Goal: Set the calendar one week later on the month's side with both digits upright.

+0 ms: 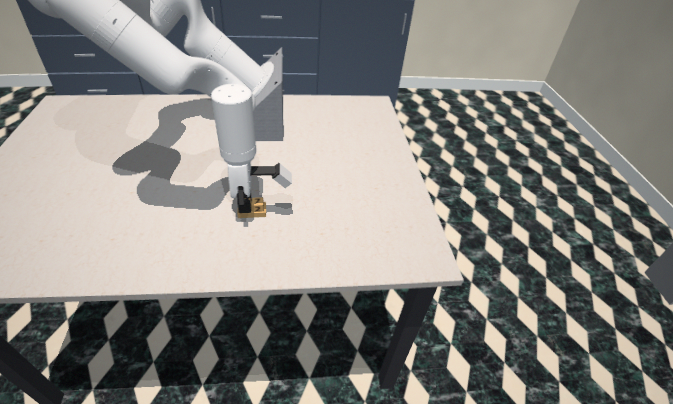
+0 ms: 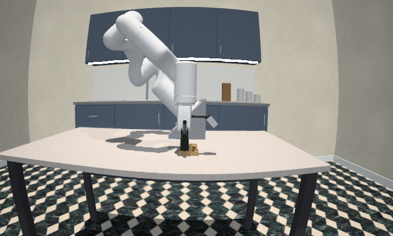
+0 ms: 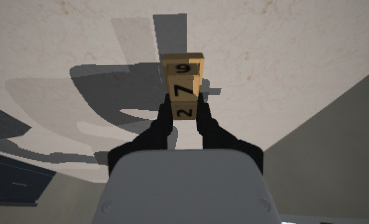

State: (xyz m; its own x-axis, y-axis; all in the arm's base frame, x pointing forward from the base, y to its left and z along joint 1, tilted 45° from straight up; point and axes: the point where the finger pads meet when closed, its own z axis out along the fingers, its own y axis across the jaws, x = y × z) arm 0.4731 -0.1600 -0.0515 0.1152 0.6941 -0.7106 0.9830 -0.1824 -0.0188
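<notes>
Now: hand 3 cm above the wooden tray and 2 cm to the right of it.
</notes>
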